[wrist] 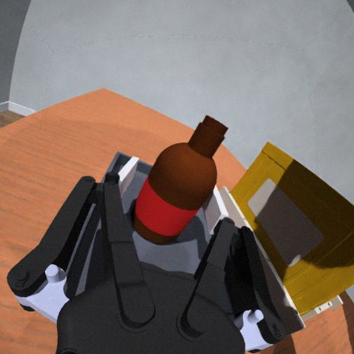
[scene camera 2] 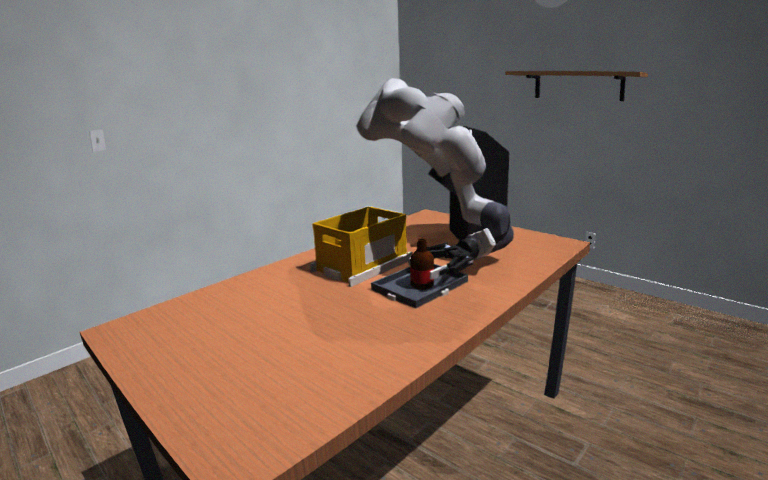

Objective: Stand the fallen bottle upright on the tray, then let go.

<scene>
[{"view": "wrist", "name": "gripper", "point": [171, 179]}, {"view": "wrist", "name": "dark grey tray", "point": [184, 253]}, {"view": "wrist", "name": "brown bottle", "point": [184, 174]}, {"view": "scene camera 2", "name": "gripper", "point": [419, 268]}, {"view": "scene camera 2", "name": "yellow crate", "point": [351, 243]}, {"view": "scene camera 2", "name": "dark grey tray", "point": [399, 283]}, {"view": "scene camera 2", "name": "brown bottle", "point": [422, 261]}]
</scene>
